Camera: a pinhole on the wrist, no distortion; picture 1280 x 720 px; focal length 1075.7 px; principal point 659.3 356.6 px. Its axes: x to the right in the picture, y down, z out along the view. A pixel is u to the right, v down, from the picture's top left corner.
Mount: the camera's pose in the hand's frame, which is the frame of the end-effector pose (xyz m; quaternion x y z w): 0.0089 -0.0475 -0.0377 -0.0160 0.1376 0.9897 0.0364
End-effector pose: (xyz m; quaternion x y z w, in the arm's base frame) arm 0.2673 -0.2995 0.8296 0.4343 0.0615 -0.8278 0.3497
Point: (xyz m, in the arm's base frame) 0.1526 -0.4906 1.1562
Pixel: 933 205
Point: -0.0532 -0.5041 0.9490
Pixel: 270 574
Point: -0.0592 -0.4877 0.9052
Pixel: 150 637
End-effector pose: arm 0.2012 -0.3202 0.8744 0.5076 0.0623 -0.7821 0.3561
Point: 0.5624 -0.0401 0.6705
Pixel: behind the camera
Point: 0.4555 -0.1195 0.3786
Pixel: behind the camera
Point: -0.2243 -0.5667 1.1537
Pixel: 660 589
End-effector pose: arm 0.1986 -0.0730 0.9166 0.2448 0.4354 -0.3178 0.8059
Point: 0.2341 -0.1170 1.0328
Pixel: 1195 292
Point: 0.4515 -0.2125 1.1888
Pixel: 877 248
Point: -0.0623 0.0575 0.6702
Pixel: behind the camera
